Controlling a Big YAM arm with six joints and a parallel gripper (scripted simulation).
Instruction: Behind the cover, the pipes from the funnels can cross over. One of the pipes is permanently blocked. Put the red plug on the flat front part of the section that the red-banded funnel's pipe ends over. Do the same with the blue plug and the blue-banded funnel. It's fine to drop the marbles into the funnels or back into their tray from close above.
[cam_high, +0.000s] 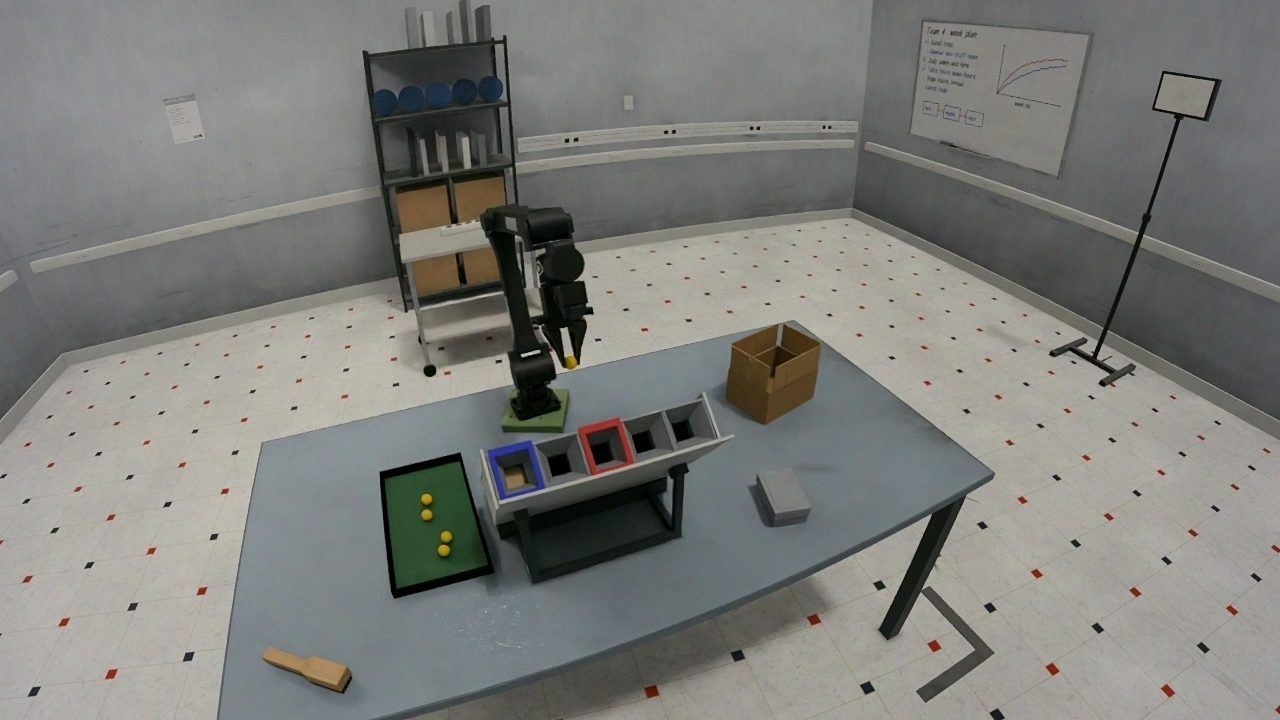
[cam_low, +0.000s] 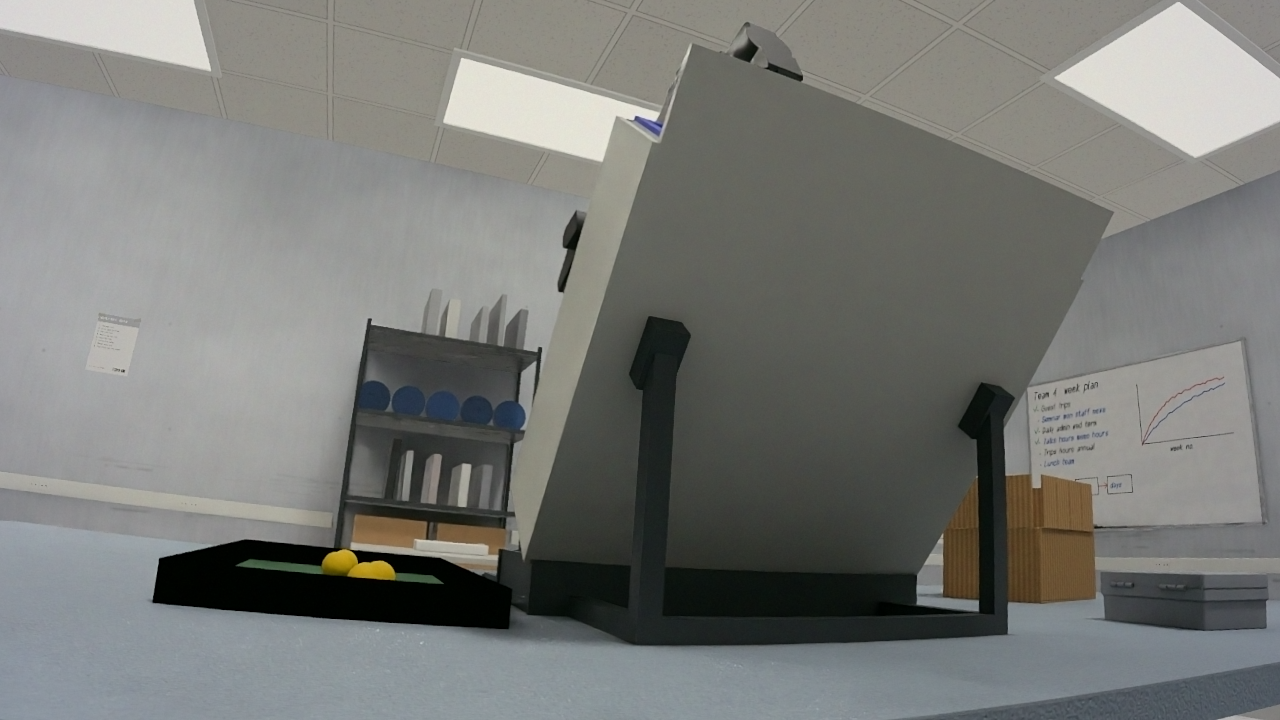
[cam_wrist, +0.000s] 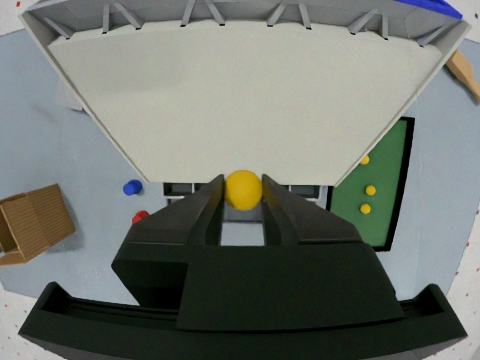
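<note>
Now: hand 180 mm short of the red band, 10 mm to the left of it and 60 mm above it. Round my hand: blue band: 170 mm ahead, 160 mm to the right, 60 mm below; cover: 30 mm ahead, 170 mm below; green tray: 110 mm behind, 320 mm to the right, 370 mm below.
</note>
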